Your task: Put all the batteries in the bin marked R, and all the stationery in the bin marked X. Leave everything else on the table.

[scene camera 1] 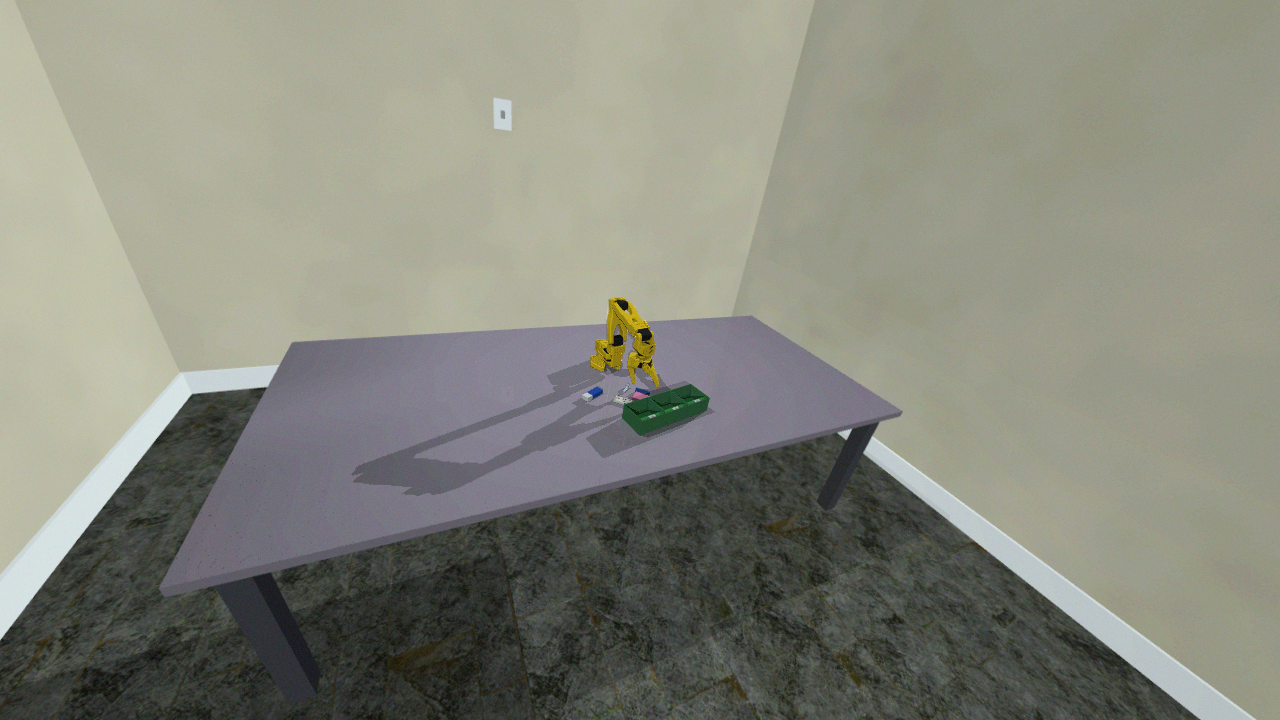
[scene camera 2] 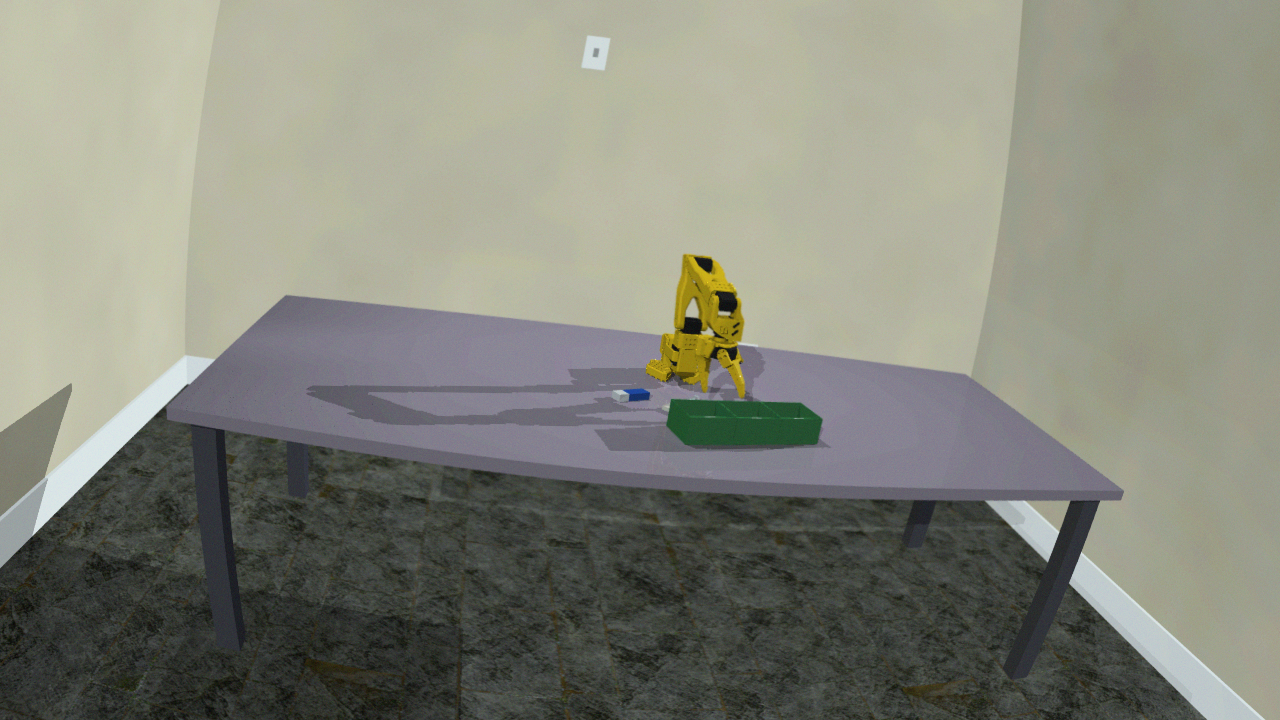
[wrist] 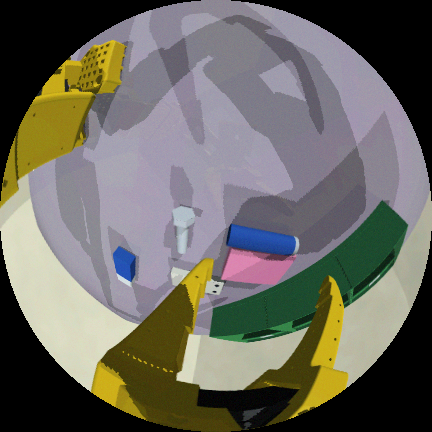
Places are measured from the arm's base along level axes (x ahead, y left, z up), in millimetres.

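Pixels of known places: hand, tool point: [scene camera 1: 634, 383] [scene camera 2: 706, 390] [wrist: 212, 266]; arm's base, link origin: [scene camera 1: 607, 367] [scene camera 2: 675, 379] [wrist: 89, 101].
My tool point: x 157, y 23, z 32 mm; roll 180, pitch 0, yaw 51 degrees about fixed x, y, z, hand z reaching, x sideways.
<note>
Ahead of a thing's pixels: the offset from my tool point to its top centre. Level surfaces: height alone.
My gripper [scene camera 1: 645, 384] [scene camera 2: 724, 393] [wrist: 269, 269] is open and empty above the table, near the bin unit. In the wrist view, a blue cylinder with a pale end {dz -18, dx +20, dy +25 mm} [wrist: 260, 240], like a battery, lies against a flat pink block {dz -22, dx +42, dy +9 mm} [wrist: 260, 267], past the gap between the jaws. A blue-and-white block {dz -19, dx -8, dy -130 mm} [scene camera 1: 593, 394] [scene camera 2: 631, 394] [wrist: 124, 262], like an eraser, lies apart to the left. The green three-compartment bin unit {dz +14, dx +129, dy +46 mm} [scene camera 1: 666, 417] [scene camera 2: 751, 429] [wrist: 240, 317] stands in front of the arm. Its labels are too small to read, and its floors are mostly hidden.
A grey hex-headed bolt {dz -19, dx -13, dy -20 mm} [wrist: 183, 217] lies between the blue-and-white block and the cylinder. A pale plate with holes {dz -25, dx +42, dy -54 mm} [wrist: 215, 286] lies near the left jaw, which partly hides it. The bin unit's walls rise close beside the pink block. The grey-purple table {dz -32 mm} [scene camera 1: 358, 385] [scene camera 2: 402, 349] extends around them.
</note>
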